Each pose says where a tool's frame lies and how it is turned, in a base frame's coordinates. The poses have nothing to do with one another.
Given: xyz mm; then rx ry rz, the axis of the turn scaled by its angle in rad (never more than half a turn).
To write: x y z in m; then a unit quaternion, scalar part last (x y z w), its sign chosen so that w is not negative. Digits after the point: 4 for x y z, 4 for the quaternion.
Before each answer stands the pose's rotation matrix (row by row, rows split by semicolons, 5 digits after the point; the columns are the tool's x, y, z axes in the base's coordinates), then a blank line. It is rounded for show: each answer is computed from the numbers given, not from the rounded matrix.
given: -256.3 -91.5 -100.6 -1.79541 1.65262 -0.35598
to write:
0.16334 -0.77838 0.60617; -0.95892 0.01920 0.28304; -0.23195 -0.62750 -0.74327

-0.2563 -0.0915 -0.1006 -0.6869 0.6323 -0.1362 0.3314
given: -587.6 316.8 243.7 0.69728 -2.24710 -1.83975
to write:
-0.87967 -0.25416 -0.40197; -0.44423 0.13732 0.88533; -0.16982 0.95736 -0.23370

-0.5876 0.3168 0.2437 0.2328 -0.7501 -0.6141 0.0774
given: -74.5 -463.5 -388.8 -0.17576 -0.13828 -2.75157
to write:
-0.92050 0.37673 0.10374; -0.36443 -0.92347 0.11994; 0.14099 0.07260 0.98735

-0.0745 -0.4635 -0.3888 -0.0625 -0.0492 -0.9787 0.1893
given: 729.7 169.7 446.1 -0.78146 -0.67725 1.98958
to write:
-0.42511 -0.52392 -0.73809; 0.86543 -0.47416 -0.16188; -0.26516 -0.70759 0.65499

0.7297 0.1697 0.4461 -0.3139 -0.2720 0.7991 0.4347
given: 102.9 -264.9 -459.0 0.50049 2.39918 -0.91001
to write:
-0.79586 0.50266 0.33754; 0.15236 0.70581 -0.69183; -0.58600 -0.49917 -0.63831

0.1029 -0.2649 -0.4590 0.1848 0.8860 -0.3361 0.2606
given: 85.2 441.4 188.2 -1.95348 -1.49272 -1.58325
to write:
-0.09442 0.79078 0.60478; 0.55723 -0.46144 0.69034; 0.82498 0.40218 -0.39707

0.0852 0.4414 0.1882 -0.6641 -0.5075 -0.5382 0.1085
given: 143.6 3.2 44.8 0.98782 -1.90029 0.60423
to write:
-0.29176 -0.82525 -0.48357; -0.39442 0.56438 -0.72519; 0.87138 -0.02085 -0.49016

0.1436 0.0032 0.0448 0.3981 -0.7659 0.2435 0.4423
